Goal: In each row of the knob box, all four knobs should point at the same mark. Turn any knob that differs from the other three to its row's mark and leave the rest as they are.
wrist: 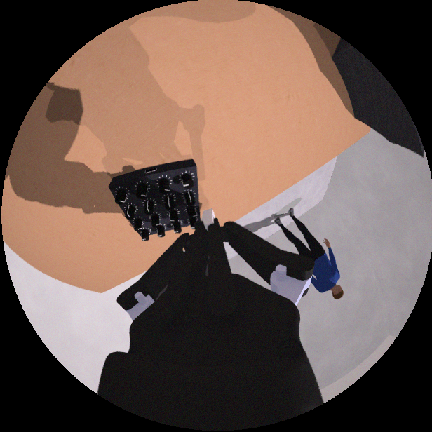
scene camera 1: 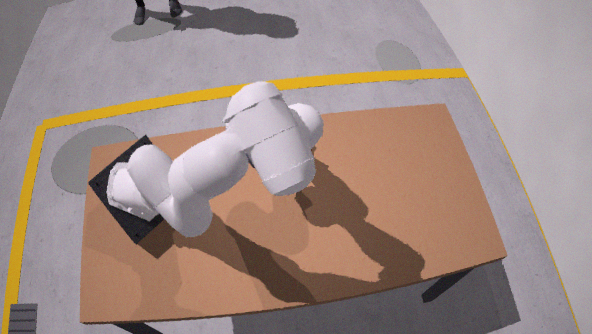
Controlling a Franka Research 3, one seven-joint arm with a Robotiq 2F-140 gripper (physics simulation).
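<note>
The black knob box [wrist: 159,176] stands on the tabletop in the wrist view, left of the fingertips. Its face carries rows of black knobs with white tick marks around them, among them a corner knob [wrist: 186,179], another knob [wrist: 142,188] and a knob [wrist: 145,234] at the near edge. The pointer directions are too small to read surely. My gripper [wrist: 209,216] is shut and empty, its fingertips beside the box's near right corner in the view. Whether they touch the box cannot be told. In the scene view the arm hides the gripper and the box.
The brown table [scene camera 1: 400,165] [wrist: 260,100] bears the white arm [scene camera 1: 210,165] on its black base plate [scene camera 1: 137,232]. Arm shadows lie across the tabletop. A person [wrist: 326,270] in blue stands on the floor beyond the table edge; the legs show in the scene view.
</note>
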